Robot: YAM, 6 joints.
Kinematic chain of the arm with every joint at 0, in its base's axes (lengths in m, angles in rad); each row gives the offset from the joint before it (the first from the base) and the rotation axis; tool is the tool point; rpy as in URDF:
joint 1: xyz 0 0 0.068 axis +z
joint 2: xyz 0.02 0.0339 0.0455 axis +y
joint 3: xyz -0.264 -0.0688 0 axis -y
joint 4: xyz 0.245 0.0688 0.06 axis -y
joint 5: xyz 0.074 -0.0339 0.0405 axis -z
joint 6: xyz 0.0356 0 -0.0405 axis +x
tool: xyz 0 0 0 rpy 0 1.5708 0
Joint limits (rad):
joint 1: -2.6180..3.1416
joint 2: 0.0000..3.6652
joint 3: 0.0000..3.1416
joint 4: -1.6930..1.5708
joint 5: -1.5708..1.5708
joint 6: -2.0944..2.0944
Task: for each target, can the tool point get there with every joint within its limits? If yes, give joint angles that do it. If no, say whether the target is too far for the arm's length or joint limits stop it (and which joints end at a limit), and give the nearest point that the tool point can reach.
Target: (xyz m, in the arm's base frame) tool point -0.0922 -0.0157 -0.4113
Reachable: no: joint limits stop it (at a limit: joint 1, joint 2) | nearest point -0.1149 -0.0057 -0.3542 | short by 0.062 m
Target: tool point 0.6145 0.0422 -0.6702
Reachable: no: too far | nearest point 0.4253 0.0292 -0.3337 | short by 0.386 m
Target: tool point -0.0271 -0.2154 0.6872
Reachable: yes | joints -1.6581 1.6278 2.3712 0.4286 0.2315 0.6445
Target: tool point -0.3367 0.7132 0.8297
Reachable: no: too far | nearest point -0.2040 0.4322 0.5401 | short by 0.425 m
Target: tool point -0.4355 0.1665 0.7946
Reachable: no: too far | nearest point -0.3390 0.1296 0.6370 | short by 0.188 m
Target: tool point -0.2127 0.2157 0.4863
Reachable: yes | joints 2.3065 1.7052 2.2936 -1.3605 -0.3729 0.6535
